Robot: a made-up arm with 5 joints.
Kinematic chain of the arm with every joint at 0, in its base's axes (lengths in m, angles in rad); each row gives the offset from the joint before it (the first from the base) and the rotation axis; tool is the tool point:
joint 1: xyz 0 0 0.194 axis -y
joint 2: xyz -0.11 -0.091 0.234 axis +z
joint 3: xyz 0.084 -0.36 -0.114 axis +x
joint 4: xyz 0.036 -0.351 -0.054 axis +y
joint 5: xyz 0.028 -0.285 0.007 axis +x
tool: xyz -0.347 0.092 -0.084
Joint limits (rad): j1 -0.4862..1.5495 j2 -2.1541..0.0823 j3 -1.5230..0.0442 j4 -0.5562..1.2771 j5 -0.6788..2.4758
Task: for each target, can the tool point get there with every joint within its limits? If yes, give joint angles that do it. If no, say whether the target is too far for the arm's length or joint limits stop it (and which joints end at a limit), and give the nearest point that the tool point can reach.
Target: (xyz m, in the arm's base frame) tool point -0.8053 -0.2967 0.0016
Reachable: yes | joints 1.2391 -1.0657 -1.0632 1.0784 1.1418
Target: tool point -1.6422 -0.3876 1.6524
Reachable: no: too far | nearest point -0.8971 -0.2455 0.9907 | short by 1.007 m
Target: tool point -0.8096 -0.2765 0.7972
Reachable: yes | joints -0.1618 -1.2245 -0.3105 0.6547 1.2402
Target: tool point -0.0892 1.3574 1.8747
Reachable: no: too far | nearest point -0.2660 0.5207 1.0568 | short by 1.183 m
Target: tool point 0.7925 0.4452 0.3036
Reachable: no: joint limits stop it (at a limit: joint 1, joint 2, joint 3, joint 4) | nearest point 0.3786 -0.1800 0.8156 | short by 0.908 m
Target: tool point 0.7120 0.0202 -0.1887
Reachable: no: joint limits stop it (at a limit: joint 1, joint 3, joint 4) | nearest point 0.1699 0.2643 -0.7424 | short by 0.812 m
